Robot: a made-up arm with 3 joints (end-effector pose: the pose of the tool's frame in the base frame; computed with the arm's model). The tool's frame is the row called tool.
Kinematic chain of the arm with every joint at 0, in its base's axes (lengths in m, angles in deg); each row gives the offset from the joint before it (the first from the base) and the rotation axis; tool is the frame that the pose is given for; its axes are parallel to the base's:
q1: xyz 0 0 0.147 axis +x
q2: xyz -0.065 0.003 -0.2 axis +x
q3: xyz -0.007 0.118 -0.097 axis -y
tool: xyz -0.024 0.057 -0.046
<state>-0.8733 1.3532 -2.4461</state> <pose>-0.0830 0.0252 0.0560 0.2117 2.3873 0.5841</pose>
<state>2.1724 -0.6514 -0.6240</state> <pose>-0.1184 0.2921 0.4315 1.4673 0.4974 0.4732</pose>
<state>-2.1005 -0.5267 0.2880</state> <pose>-0.0819 -0.3992 0.2881 -2.6035 -0.0993 0.3775</pose>
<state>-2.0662 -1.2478 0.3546</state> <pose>-0.0785 -0.3243 0.4157 2.9250 -0.0453 -0.5241</pose>
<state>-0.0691 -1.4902 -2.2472</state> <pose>-0.0928 -0.0583 -0.2283 -0.8040 1.6958 -1.6764</pose>
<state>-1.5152 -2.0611 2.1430</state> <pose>-0.0203 -0.3194 0.2903 1.3795 -0.5586 -2.5293</pose>
